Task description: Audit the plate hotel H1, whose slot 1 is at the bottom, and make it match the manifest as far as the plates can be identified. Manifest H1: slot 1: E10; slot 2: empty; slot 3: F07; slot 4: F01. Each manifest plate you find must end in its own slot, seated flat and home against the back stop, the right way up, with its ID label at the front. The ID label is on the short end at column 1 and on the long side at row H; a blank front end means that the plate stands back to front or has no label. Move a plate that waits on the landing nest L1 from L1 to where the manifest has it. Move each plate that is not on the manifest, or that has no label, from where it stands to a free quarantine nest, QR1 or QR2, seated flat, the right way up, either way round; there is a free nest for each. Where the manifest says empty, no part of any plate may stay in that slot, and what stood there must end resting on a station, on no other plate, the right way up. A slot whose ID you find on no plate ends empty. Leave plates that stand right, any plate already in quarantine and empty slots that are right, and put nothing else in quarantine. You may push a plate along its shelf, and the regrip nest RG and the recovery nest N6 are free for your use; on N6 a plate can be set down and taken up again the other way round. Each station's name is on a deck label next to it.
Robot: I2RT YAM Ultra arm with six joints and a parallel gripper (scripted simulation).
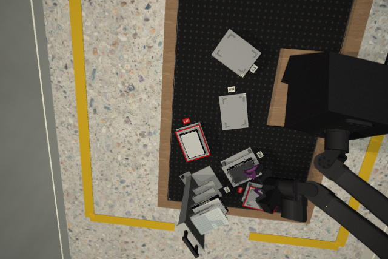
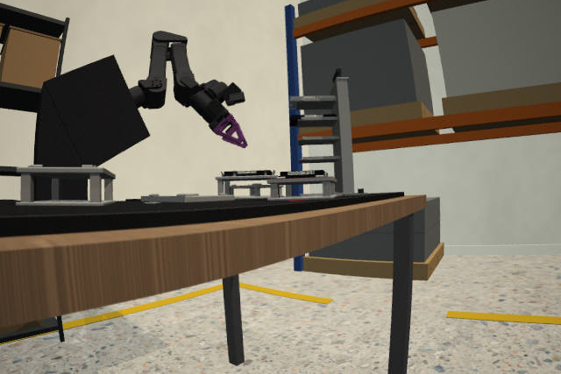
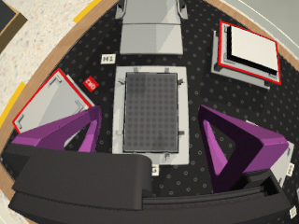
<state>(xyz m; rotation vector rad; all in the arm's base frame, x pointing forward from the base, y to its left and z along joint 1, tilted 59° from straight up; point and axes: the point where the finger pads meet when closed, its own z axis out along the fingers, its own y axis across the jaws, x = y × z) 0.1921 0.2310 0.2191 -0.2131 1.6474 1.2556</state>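
My hand is 1 cm short of the regrip nest RG, 1 cm to the right of it and 10 cm above it. Also, from my hand: quarantine nest QR2: 12 cm behind, 16 cm to the left, 12 cm below; H1 deck label: 5 cm ahead, 17 cm to the left, 16 cm below; white well plate: 15 cm ahead, 13 cm to the left, 11 cm above.
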